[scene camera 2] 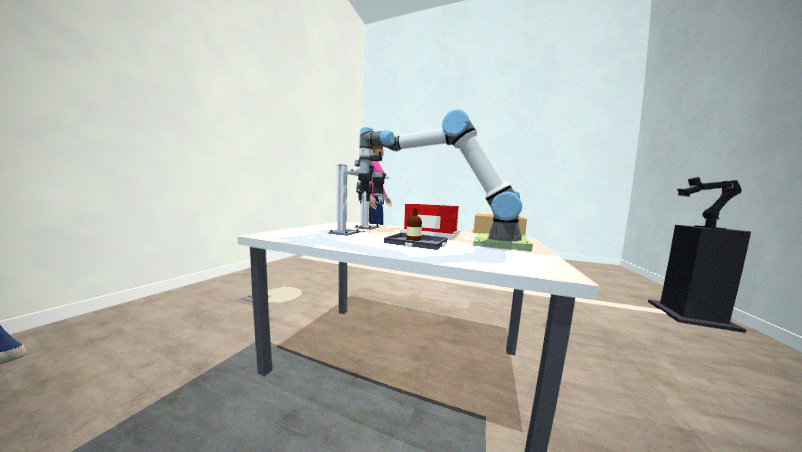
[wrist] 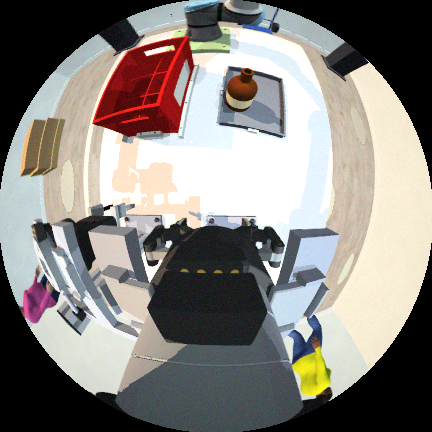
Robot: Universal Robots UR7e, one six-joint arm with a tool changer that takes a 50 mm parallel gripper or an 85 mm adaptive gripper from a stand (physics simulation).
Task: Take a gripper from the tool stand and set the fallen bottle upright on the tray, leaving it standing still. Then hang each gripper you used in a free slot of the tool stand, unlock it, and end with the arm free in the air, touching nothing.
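Where they show: hand, tool point: (scene camera 2: 365,168); arm's base, link origin: (scene camera 2: 504,238) (wrist: 203,34).
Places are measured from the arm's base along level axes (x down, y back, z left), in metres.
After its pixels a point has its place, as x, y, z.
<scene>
The brown bottle (scene camera 2: 414,220) @(-0.072, -0.413, 0.187) (wrist: 243,89) @(-0.083, -0.452, 0.154) with a cream label stands upright on the dark tray (scene camera 2: 435,242) @(0.026, -0.308, 0.170) (wrist: 272,86) @(0.026, -0.316, 0.270). My gripper (scene camera 2: 363,196) (wrist: 215,235) is the adaptive one, at the end of the arm at the tool stand (scene camera 2: 342,199) @(-0.157, -0.834, 0.192) (wrist: 314,250) @(-0.311, -0.699, 0.164). Its two fingers are spread wide with no object between them. In the wrist view the stand's grey holder plates rise on both sides of it. Whether it rests fully in the slot, and the state of its lock, cannot be told. A second gripper (scene camera 2: 379,184) (wrist: 97,241) hangs in the neighbouring slot.
A red crate (scene camera 2: 450,220) @(-0.069, -0.274, 0.005) (wrist: 176,119) @(-0.021, -0.521, -0.001) stands beside the tray. The arm's base is on a green plate (scene camera 2: 522,244) @(0.004, 0.069, 0.108) (wrist: 220,46) @(0.007, -0.120, 0.081). A person in pink (scene camera 2: 377,167) (wrist: 38,301) is behind the stand. A person in yellow (wrist: 312,372) shows at lower right in the wrist view.
</scene>
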